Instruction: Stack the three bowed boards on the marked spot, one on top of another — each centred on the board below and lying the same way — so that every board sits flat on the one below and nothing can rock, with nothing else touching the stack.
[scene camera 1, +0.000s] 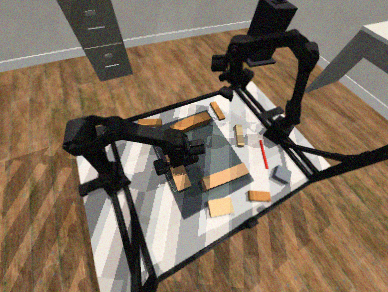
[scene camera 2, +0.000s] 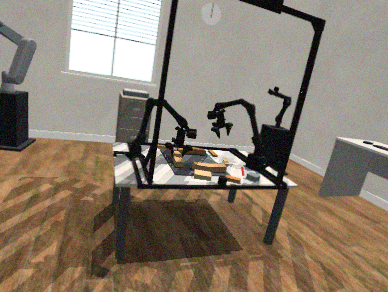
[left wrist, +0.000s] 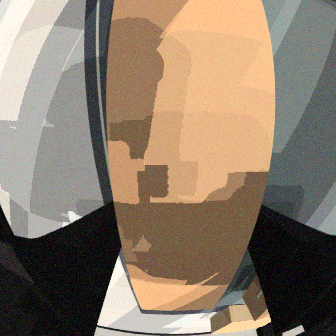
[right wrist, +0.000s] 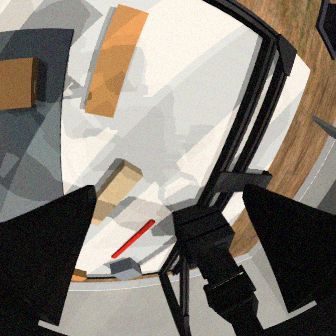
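Pixels of known places: left gripper, fingertip midpoint: (scene camera 1: 176, 168) (left wrist: 184, 204); right gripper, fingertip midpoint: (scene camera 1: 236, 96) (scene camera 2: 223, 137) (right wrist: 171, 192); left arm's base at its link origin: (scene camera 1: 113, 181) (scene camera 2: 135, 153); right arm's base at its link origin: (scene camera 1: 284, 124) (scene camera 2: 257, 155) (right wrist: 211, 253).
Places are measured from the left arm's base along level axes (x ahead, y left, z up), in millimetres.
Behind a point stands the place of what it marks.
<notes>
A bowed wooden board (scene camera 1: 180, 177) {x 221, y -202, z 29 mm} (scene camera 2: 178, 160) {x 194, y -238, z 27 mm} (left wrist: 200, 133) {x 262, y -112, z 32 mm} lies on the outlined marked spot (left wrist: 97, 100) {x 212, y -75, z -21 mm} at the left edge of the dark grey mat (scene camera 1: 219, 150) {x 484, y -230, z -21 mm}. My left gripper (scene camera 1: 175, 163) {x 243, y -151, z 8 mm} (scene camera 2: 178, 150) is down over this board, and its fingers press on the board's two long sides. A second bowed board (scene camera 1: 224, 176) {x 374, y -340, z 19 mm} (scene camera 2: 209, 167) {x 363, y -364, z 12 mm} lies at the mat's front right. A third bowed board (scene camera 1: 191, 121) {x 481, y -12, z 26 mm} (scene camera 2: 196, 150) {x 503, y -43, z 16 mm} (right wrist: 17, 83) {x 580, y -37, z 18 mm} lies at the mat's back. My right gripper (scene camera 1: 229, 91) (scene camera 2: 222, 131) {x 707, y -112, z 144 mm} (right wrist: 171, 192) {x 707, y -112, z 144 mm} hangs open and empty high over the table's back right.
Loose pieces lie around the mat: an orange strip (scene camera 1: 217, 110) {x 686, y -42, z -11 mm} (right wrist: 115, 60) {x 694, y -41, z -11 mm}, a pale block (scene camera 1: 239, 135) {x 636, y -250, z -7 mm} (right wrist: 117, 187) {x 665, y -226, z -7 mm}, a red stick (scene camera 1: 263, 154) {x 650, y -417, z -23 mm} (right wrist: 133, 238) {x 664, y -402, z -21 mm}, a grey block (scene camera 1: 281, 174) {x 597, y -539, z 9 mm}, an orange block (scene camera 1: 259, 196) {x 429, y -518, z -3 mm}, a light square block (scene camera 1: 220, 207) {x 259, y -415, z 5 mm} and an orange block (scene camera 1: 150, 121) {x 325, y 157, z -3 mm} at the back left. Black frame rails (scene camera 1: 251, 223) {x 297, y -544, z 28 mm} edge the table.
</notes>
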